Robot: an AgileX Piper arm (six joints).
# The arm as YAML. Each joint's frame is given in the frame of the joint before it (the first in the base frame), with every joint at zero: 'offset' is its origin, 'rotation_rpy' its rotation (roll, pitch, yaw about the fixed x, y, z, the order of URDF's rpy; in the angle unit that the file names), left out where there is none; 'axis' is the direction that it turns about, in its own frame. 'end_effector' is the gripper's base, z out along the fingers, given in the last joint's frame.
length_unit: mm
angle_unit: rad
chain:
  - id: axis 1
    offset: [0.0, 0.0, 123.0]
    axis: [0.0, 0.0, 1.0]
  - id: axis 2
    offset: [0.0, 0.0, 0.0]
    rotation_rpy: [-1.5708, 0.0, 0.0]
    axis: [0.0, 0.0, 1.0]
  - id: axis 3
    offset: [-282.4, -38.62, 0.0]
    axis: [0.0, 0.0, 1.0]
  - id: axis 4
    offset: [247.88, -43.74, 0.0]
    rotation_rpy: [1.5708, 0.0, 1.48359]
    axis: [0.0, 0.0, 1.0]
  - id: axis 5
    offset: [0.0, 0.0, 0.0]
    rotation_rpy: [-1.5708, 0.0, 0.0]
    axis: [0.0, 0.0, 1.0]
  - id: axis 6
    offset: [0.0, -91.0, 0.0]
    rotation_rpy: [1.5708, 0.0, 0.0]
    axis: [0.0, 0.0, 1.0]
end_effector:
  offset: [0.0, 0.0, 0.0]
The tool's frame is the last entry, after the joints.
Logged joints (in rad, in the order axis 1, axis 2, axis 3, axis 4, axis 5, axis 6), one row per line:
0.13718 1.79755 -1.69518 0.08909 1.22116 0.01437
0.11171 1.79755 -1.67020 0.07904 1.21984 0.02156
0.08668 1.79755 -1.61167 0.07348 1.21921 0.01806
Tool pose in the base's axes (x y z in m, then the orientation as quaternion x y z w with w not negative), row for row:
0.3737 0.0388 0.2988 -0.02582 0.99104 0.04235 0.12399
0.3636 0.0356 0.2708 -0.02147 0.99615 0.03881 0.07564
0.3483 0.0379 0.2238 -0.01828 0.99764 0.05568 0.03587
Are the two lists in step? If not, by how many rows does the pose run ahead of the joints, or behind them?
The pose runs 2 rows ahead of the joints: the pose in row i belongs to the joints in row i + 2.
